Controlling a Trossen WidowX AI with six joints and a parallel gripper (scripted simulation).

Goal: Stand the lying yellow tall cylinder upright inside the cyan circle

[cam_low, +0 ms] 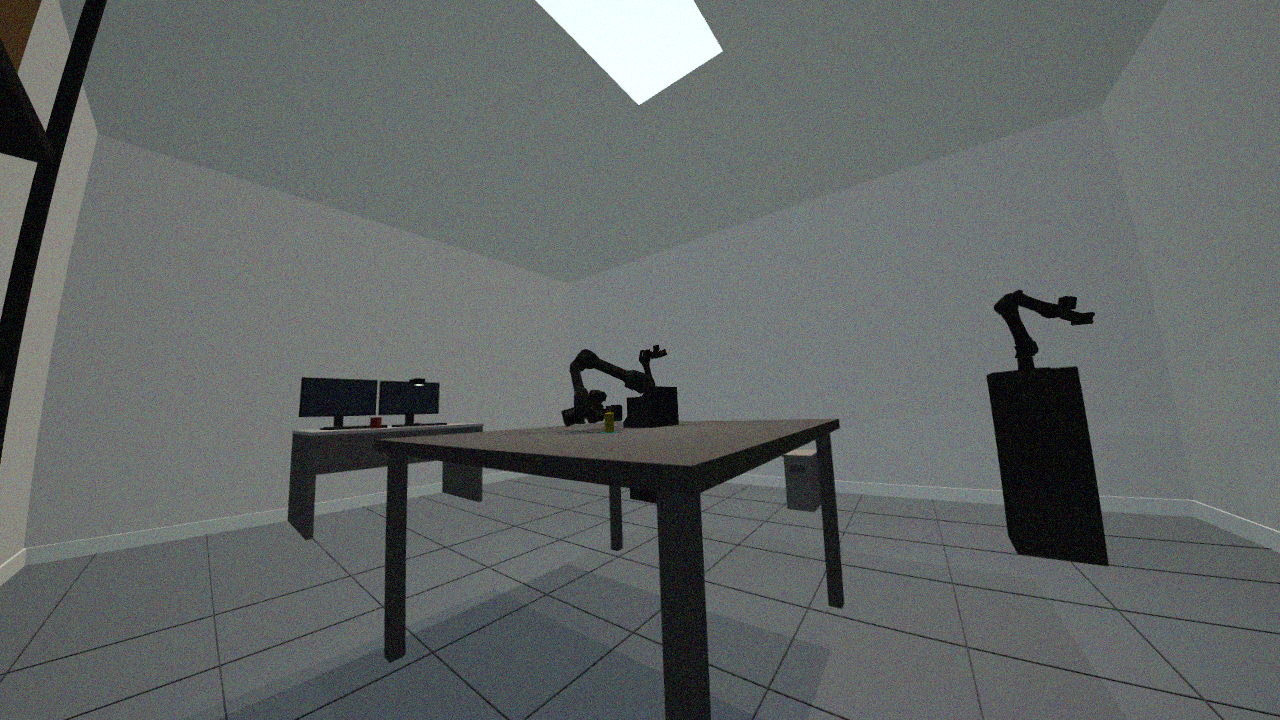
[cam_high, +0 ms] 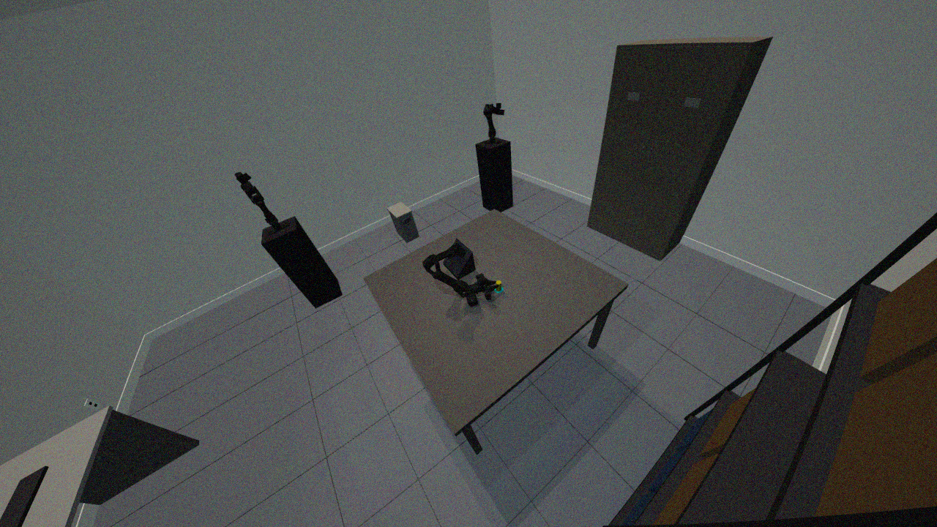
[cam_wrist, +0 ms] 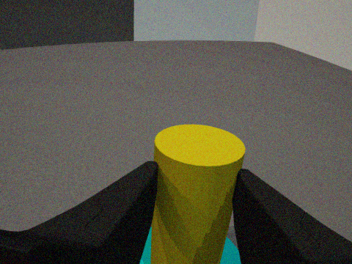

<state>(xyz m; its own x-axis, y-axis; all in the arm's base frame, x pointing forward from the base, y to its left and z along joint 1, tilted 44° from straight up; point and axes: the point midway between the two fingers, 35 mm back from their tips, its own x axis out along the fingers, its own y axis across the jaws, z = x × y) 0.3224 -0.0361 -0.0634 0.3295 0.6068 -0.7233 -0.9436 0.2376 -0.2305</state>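
My gripper tip is now 20 mm above the yellow tall cylinder. Round my gripper tip: cyan circle 60 mm below.
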